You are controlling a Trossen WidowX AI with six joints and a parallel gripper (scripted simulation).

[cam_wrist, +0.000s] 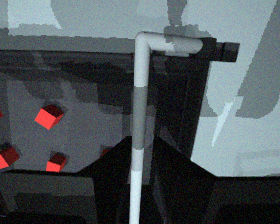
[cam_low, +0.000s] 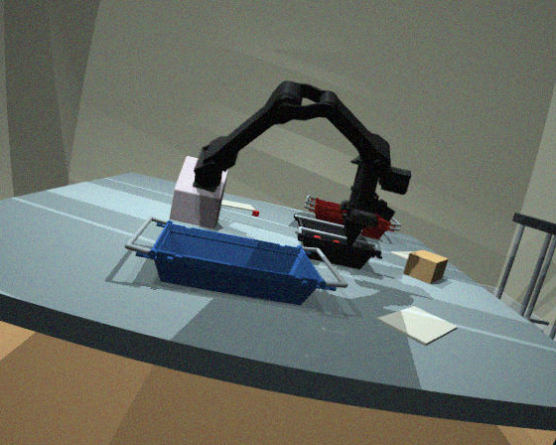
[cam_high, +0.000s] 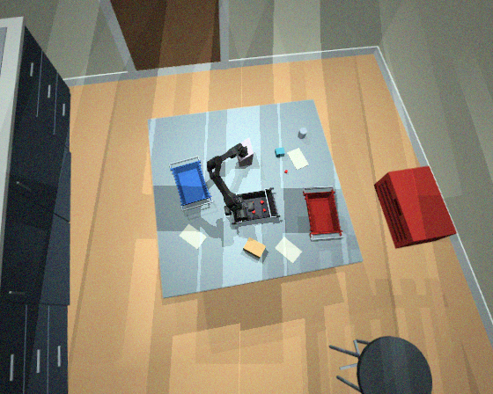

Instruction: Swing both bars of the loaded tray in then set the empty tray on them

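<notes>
Now: the blue tray 25 cm behind my gripper tip, 29 cm to the right of it and 1 cm below it. The rest, counted from my gripper tip: red cube (27 cm behind, 38 cm to the left, 4 cm below); cyan block (42 cm behind, 36 cm to the left, 3 cm below); brown box (24 cm ahead, 6 cm to the left, 2 cm below).
</notes>
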